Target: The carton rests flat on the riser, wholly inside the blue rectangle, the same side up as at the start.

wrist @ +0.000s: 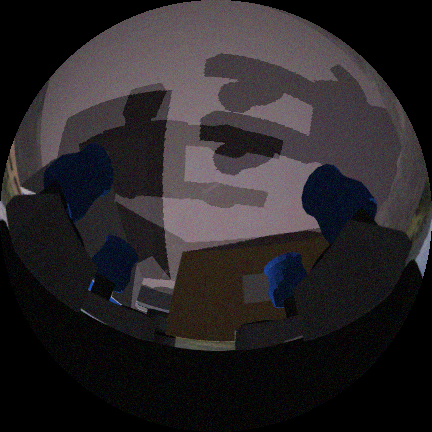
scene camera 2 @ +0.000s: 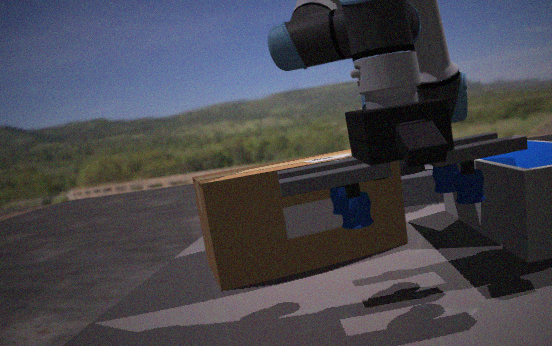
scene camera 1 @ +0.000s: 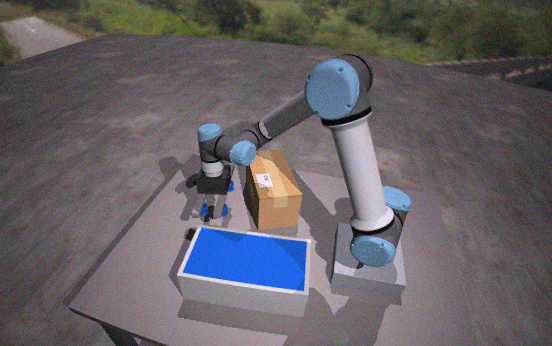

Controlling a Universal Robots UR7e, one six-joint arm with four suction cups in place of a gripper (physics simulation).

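Note:
The brown carton stands on the table, with its taped, labelled top up and a grey patch on its long side. The white riser has a blue rectangle on top, with no carton on it. My gripper is open, with its blue cups pointing down and holding nothing. It hangs above the table beside the carton's long side, with the cups lower than the carton's top. Any gap between cups and carton is hard to judge.
The grey base block of the arm stands right of the riser in scene camera 1. The arm reaches over the far part of the carton. The riser is near the front edge of the table. Shadows cross the table beneath the gripper.

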